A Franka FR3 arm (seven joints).
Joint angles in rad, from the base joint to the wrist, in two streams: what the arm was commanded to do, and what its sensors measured. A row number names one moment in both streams.
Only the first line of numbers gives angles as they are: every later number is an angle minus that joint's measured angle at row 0.
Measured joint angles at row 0:
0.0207 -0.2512 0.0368 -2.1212 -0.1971 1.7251 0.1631
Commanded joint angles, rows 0 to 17:
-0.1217 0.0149 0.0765 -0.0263 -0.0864 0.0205 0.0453
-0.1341 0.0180 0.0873 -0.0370 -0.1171 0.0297 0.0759
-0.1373 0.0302 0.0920 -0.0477 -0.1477 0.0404 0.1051
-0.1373 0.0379 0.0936 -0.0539 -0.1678 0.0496 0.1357
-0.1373 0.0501 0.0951 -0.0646 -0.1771 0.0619 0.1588
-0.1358 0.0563 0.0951 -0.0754 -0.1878 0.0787 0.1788
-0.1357 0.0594 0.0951 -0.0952 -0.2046 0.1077 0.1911
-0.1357 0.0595 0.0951 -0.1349 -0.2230 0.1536 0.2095
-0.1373 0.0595 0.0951 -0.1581 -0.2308 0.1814 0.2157
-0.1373 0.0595 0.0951 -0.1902 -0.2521 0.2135 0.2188
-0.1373 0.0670 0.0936 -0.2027 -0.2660 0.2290 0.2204
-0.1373 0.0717 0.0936 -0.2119 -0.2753 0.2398 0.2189
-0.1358 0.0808 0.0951 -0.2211 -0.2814 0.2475 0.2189
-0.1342 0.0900 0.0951 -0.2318 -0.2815 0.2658 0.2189
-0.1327 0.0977 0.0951 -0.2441 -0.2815 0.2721 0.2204
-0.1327 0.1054 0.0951 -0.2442 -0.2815 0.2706 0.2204
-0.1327 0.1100 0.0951 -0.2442 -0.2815 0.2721 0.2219
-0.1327 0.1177 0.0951 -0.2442 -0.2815 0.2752 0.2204
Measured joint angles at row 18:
-0.1193 0.1063 0.0818 -0.2265 -0.2609 0.2463 0.2035
